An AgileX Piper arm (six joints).
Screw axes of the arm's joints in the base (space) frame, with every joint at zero. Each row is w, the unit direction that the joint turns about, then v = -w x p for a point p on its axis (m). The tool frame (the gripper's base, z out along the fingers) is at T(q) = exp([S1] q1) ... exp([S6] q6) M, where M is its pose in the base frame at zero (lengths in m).
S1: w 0 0 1 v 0 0 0
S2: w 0 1 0 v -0.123 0 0
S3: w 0 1 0 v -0.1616 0 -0.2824
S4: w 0.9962 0 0.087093 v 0 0.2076 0
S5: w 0 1 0 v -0.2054 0 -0.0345
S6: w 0.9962 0 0.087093 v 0 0.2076 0
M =
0.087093 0 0.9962 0.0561
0 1 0 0
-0.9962 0 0.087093 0.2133
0 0 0 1
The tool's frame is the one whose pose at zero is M.
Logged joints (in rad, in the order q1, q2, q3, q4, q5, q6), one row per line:
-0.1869, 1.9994, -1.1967, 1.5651, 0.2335, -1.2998
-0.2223, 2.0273, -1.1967, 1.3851, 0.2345, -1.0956
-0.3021, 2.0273, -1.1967, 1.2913, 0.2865, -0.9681
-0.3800, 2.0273, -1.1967, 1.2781, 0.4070, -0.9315
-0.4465, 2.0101, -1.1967, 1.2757, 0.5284, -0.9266
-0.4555, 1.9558, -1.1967, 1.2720, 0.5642, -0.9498
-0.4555, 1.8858, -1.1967, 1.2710, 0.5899, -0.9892
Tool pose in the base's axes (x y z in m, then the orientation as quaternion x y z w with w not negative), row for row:
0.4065, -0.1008, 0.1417, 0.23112, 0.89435, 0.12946, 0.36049
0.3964, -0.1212, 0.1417, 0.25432, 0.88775, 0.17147, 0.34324
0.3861, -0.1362, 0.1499, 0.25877, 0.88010, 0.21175, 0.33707
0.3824, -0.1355, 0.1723, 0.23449, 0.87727, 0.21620, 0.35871
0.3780, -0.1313, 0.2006, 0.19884, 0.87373, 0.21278, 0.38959
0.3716, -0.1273, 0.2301, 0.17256, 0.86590, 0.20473, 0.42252
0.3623, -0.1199, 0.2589, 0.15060, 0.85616, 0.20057, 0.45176
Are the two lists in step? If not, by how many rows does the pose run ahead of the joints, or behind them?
The pose runs 2 rows ahead of the joints: the pose in row i belongs to the joints in row i + 2.
